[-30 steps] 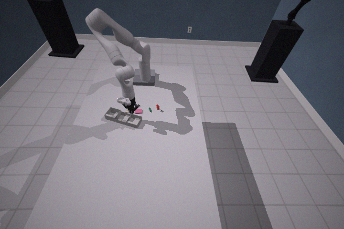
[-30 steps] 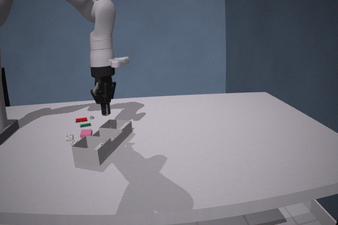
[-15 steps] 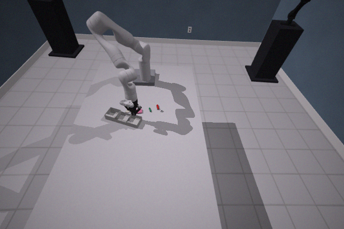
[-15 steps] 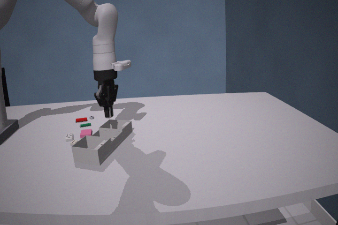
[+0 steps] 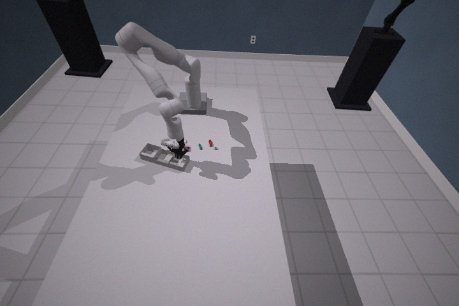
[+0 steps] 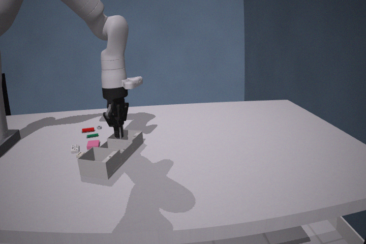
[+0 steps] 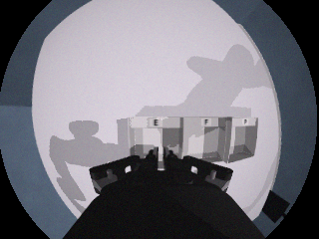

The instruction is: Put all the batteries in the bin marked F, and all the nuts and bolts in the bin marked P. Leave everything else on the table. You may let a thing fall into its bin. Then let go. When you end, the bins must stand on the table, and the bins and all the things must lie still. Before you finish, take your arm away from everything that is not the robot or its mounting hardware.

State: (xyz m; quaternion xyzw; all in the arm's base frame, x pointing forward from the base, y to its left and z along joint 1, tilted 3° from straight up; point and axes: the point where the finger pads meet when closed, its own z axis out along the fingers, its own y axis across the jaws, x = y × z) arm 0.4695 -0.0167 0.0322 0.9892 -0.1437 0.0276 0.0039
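Now: hand 11 cm past the grey nut, 19 cm to the right of it and 5 cm above it. Also, from my hand: pink block: 9 cm behind, 1 cm to the left, 4 cm below; then cream domino-like tile: 10 cm behind, 7 cm to the right, 4 cm below; then grey three-part bin: 1 cm behind, 8 cm to the right, 3 cm below.
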